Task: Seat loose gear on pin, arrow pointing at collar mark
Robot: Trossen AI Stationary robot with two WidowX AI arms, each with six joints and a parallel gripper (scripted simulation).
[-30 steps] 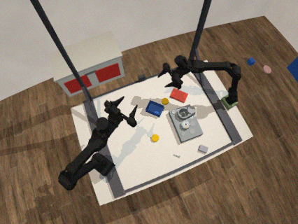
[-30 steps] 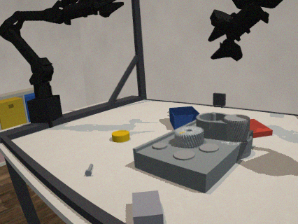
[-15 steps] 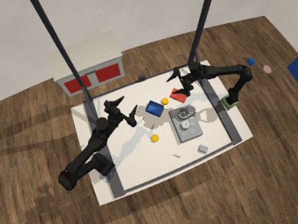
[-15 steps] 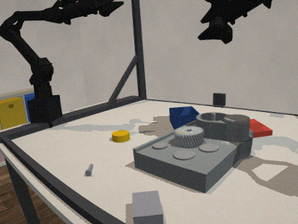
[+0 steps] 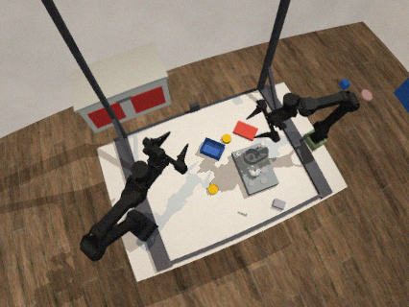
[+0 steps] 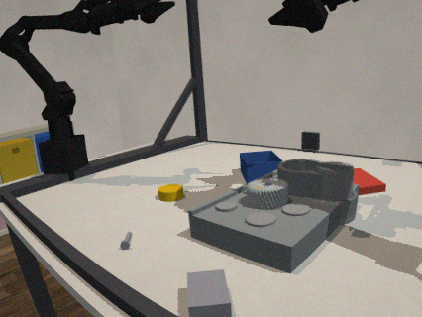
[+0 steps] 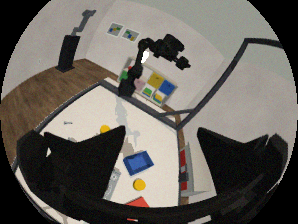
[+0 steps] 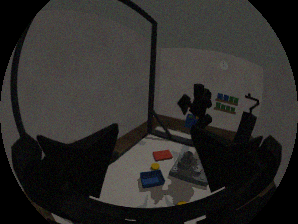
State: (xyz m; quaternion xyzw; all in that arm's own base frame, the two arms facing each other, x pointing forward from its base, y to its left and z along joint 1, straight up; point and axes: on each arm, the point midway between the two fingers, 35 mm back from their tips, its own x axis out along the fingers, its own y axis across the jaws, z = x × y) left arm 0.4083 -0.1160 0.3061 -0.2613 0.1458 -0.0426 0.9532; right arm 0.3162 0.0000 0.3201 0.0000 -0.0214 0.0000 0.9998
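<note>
My left hand is 10 cm short of the grey gear, 2 cm to the left of it and 29 cm above it. From my left hand the other things lie so: red plate 13 cm behind, 8 cm to the left, 34 cm below; then bolt 26 cm ahead, 16 cm to the right, 34 cm below; then blue tray 11 cm behind, 14 cm to the right, 33 cm below.
</note>
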